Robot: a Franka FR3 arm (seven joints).
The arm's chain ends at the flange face. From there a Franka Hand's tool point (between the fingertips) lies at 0.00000 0.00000 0.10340 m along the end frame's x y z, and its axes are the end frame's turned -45 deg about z.
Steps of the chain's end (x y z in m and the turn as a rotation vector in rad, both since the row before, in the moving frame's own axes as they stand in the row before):
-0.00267 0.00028 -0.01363 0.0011 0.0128 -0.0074
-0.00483 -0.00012 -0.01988 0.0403 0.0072 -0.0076
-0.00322 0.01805 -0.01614 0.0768 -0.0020 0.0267
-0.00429 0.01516 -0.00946 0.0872 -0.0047 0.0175
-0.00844 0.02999 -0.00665 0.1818 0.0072 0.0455
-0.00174 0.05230 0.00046 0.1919 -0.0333 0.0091
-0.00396 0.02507 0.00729 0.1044 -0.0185 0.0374
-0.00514 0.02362 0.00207 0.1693 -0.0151 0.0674
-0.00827 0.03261 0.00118 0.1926 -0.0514 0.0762
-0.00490 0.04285 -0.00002 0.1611 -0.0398 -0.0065
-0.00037 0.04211 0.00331 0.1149 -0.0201 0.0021
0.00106 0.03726 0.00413 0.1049 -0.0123 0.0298
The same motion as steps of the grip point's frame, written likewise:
-0.00107 -0.00084 -0.01364 -0.0083 0.0098 -0.0074
0.00013 -0.00593 -0.01997 0.0234 0.0336 -0.0076
-0.00950 0.00480 -0.01644 0.0557 0.0529 0.0267
-0.00767 0.00103 -0.00985 0.0650 0.0583 0.0175
-0.01315 0.00286 -0.00836 0.1235 0.1336 0.0455
-0.02661 0.01944 -0.00150 0.1592 0.1121 0.0091
-0.01409 0.00608 0.00671 0.0869 0.0607 0.0374
-0.00867 0.00004 0.00058 0.1304 0.1090 0.0674
-0.01798 -0.00010 -0.00087 0.1725 0.0998 0.0762
-0.02498 0.01218 -0.00144 0.1421 0.0858 -0.0065
-0.02311 0.01967 0.00261 0.0955 0.0670 0.0021
-0.01871 0.01865 0.00355 0.0829 0.0655 0.0298

